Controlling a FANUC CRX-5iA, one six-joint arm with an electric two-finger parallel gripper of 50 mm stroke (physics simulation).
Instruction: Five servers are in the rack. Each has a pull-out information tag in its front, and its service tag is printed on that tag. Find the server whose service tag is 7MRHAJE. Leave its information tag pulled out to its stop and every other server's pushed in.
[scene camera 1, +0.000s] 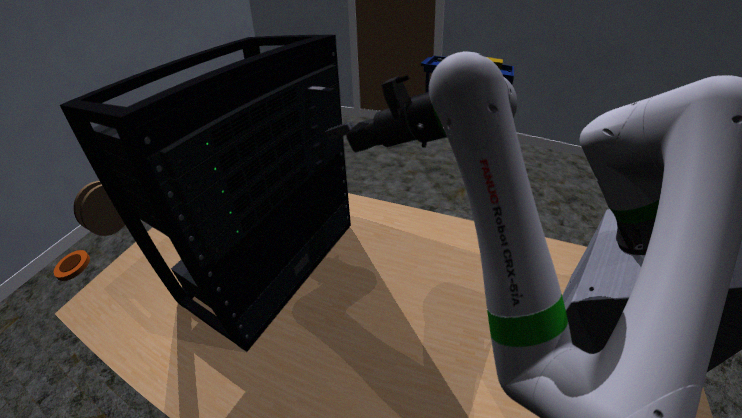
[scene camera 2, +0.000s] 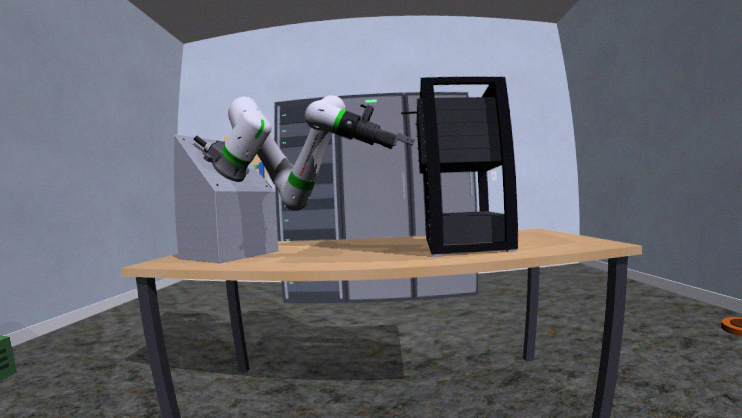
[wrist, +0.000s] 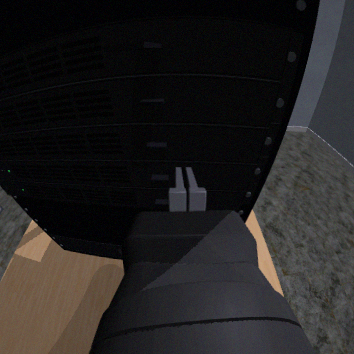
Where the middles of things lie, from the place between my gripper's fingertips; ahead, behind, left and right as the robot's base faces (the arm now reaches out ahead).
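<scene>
Black rack (scene camera 1: 223, 164): my hand 19 cm short of it, 8 cm to the right of it, 9 cm above it.
</scene>
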